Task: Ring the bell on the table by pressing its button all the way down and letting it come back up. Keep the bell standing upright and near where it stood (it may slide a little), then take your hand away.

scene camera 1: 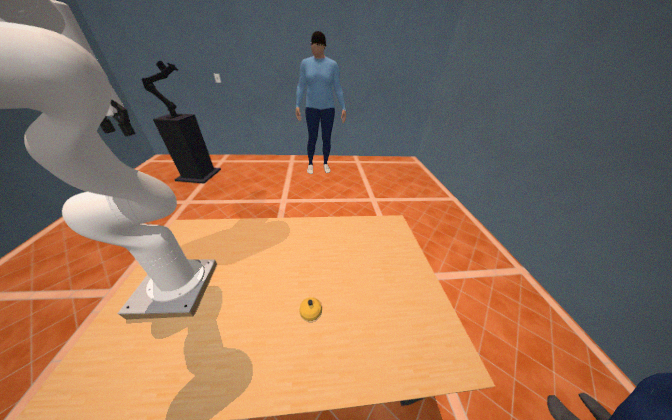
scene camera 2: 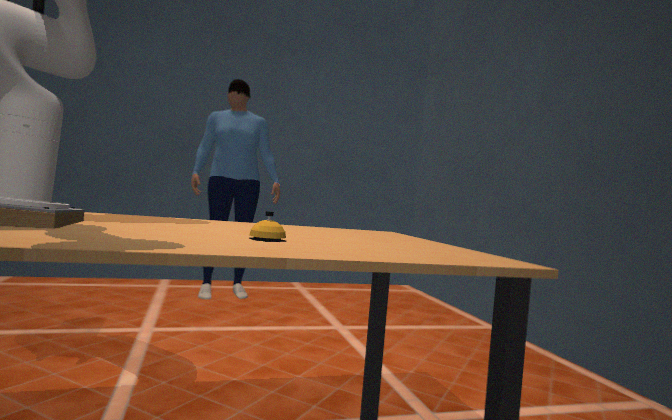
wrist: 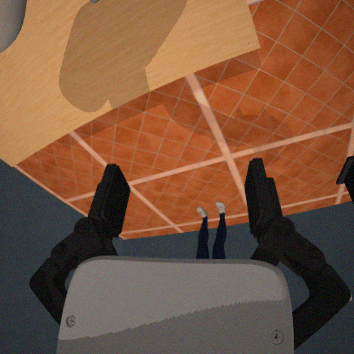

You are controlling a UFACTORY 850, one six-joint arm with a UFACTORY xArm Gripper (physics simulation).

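Observation:
The yellow dome bell (scene camera 1: 310, 312) (scene camera 2: 267, 230) stands upright on the wooden table (scene camera 1: 360, 350) (scene camera 2: 340, 250) (wrist: 35, 105), to the right of the arm's base. Its small black button (scene camera 1: 310, 302) (scene camera 2: 269, 214) stands up above the dome, with a short stem showing below it in scene camera 2. The bell does not show in the wrist view. My gripper (scene camera 1: 117, 128) (wrist: 183, 173) is open and empty, with its fingers wide apart. It is high up at the left in scene camera 1, well away from the bell.
The arm's base plate (scene camera 1: 170, 307) is on the table's left part. A person in a blue top (scene camera 1: 320, 82) (scene camera 2: 236, 145) stands beyond the table. A black pedestal (scene camera 1: 185, 145) bearing a small dark arm is at the back left. Dark shoes (scene camera 1: 562, 407) show at the lower right.

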